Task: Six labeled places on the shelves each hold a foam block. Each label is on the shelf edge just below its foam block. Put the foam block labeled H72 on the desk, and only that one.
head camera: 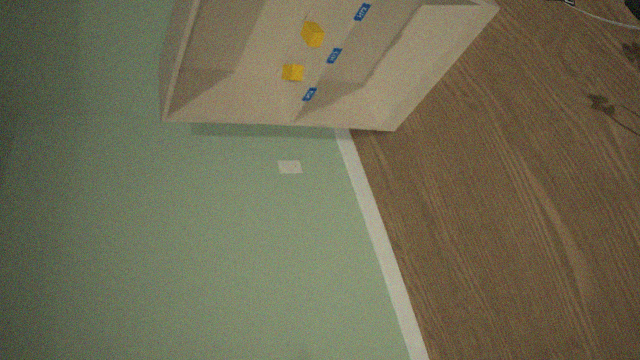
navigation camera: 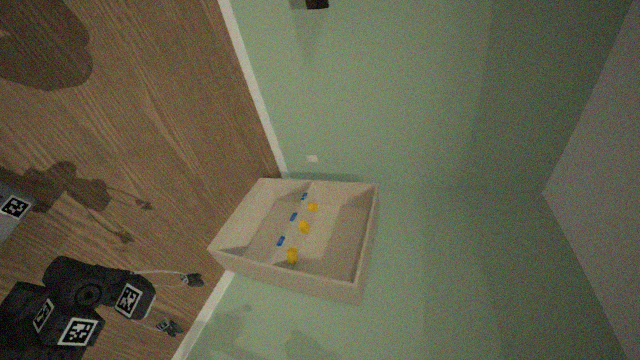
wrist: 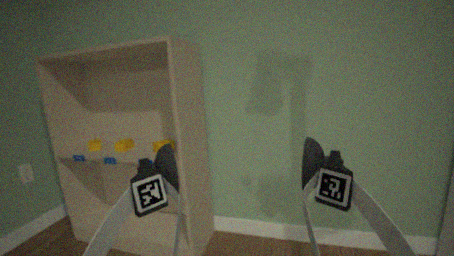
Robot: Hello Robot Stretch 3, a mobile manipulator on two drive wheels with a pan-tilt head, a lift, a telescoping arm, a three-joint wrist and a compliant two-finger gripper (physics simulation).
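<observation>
The pale shelf unit (head camera: 225,102) (navigation camera: 300,284) (wrist: 190,110) holds yellow foam blocks in a row on its middle shelf, with blue labels on the edge below. The middle label (head camera: 334,55) (navigation camera: 293,216) (wrist: 110,160) appears to read H72, though it is blurred; its foam block (head camera: 312,34) (navigation camera: 304,227) (wrist: 124,145) sits just above it. Another block (head camera: 292,72) (navigation camera: 313,206) (wrist: 95,145) and a third block (navigation camera: 292,255) (wrist: 163,145) flank it. My gripper (navigation camera: 180,304) (wrist: 238,158) is open and empty, out in front of the unit and apart from it. The desk does not show.
Green wall (head camera: 200,240) (navigation camera: 425,100) (wrist: 260,30) stands behind and beside the unit, with a white outlet plate (head camera: 290,167) (navigation camera: 312,158) (wrist: 26,173). The wooden floor (head camera: 500,225) (navigation camera: 165,100) lies in front. A dark object (navigation camera: 317,4) shows at the navigation view's top edge.
</observation>
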